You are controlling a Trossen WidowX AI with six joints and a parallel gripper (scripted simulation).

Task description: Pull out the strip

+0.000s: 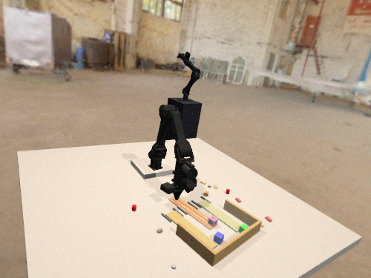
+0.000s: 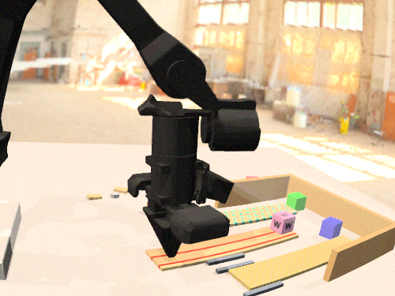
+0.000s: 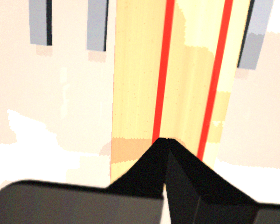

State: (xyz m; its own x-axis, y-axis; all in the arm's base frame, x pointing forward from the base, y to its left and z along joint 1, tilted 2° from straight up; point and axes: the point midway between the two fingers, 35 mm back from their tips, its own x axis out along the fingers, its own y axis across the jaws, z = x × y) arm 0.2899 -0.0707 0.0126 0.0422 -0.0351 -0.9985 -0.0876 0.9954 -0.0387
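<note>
My gripper tip is 30 mm short of the orange cube and 170 mm to the right of it.
</note>
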